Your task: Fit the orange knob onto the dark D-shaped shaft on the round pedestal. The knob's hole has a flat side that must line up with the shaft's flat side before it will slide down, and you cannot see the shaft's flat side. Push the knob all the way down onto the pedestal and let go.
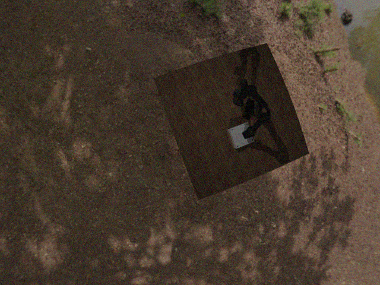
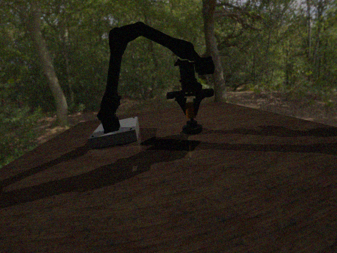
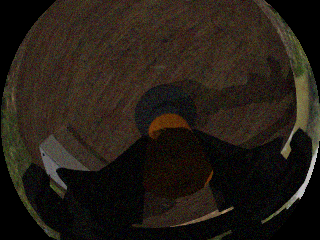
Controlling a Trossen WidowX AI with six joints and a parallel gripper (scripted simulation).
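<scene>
Right now the orange knob is 2 cm above my gripper tip. From my gripper tip the other things lie so: dark round pedestal: 4 cm below.
</scene>
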